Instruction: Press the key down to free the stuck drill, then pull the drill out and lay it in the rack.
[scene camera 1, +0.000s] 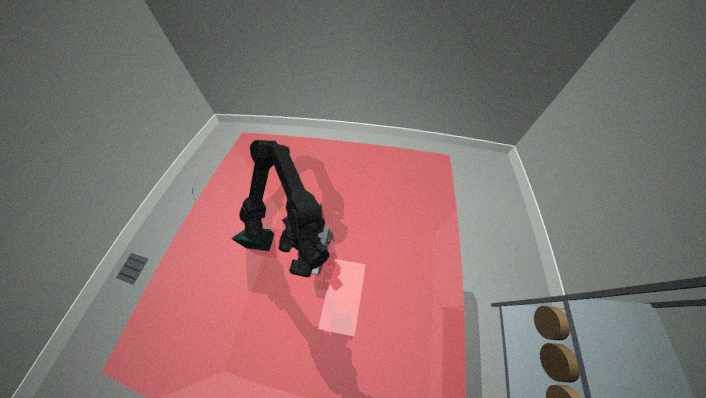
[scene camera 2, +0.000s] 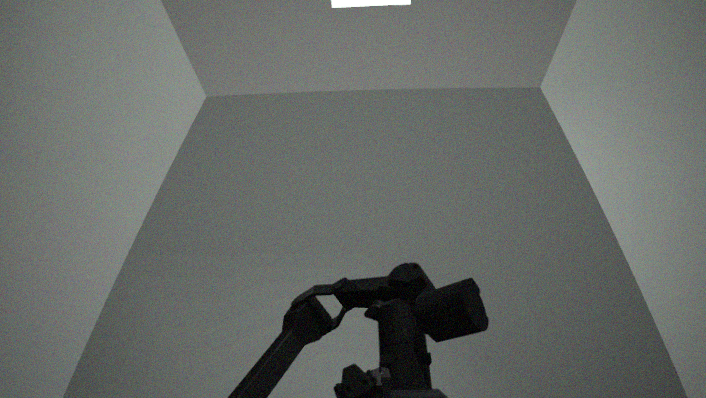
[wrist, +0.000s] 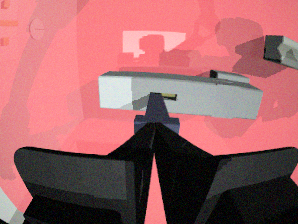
In view: the gripper (wrist: 153, 129) and a key (wrist: 155, 112).
Scene camera 2 does not show the key: it is out of frame.
